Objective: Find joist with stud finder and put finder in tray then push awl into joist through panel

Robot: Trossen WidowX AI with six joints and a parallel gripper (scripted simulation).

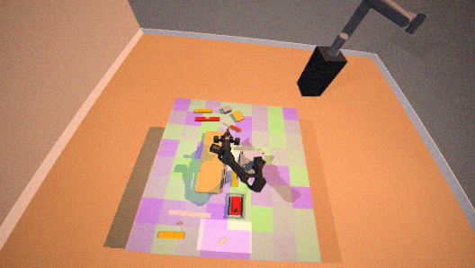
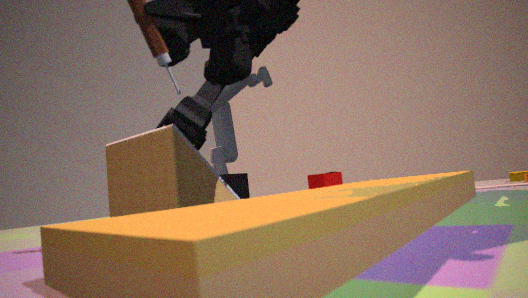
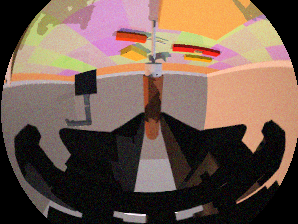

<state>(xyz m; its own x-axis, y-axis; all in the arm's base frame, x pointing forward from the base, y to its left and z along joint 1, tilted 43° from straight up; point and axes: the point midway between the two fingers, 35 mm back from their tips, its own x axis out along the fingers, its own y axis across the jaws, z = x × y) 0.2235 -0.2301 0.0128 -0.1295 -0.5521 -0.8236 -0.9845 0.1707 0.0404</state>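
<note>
The awl is 40 mm below my gripper tip and 20 mm to the left of it. The rest, counted from my gripper tip: red stud finder (510 mm to the left, 190 mm below, 30 mm behind); grey tray (500 mm to the left, 230 mm below, 30 mm behind); red level (280 mm to the right, 220 mm below, 180 mm ahead).
</note>
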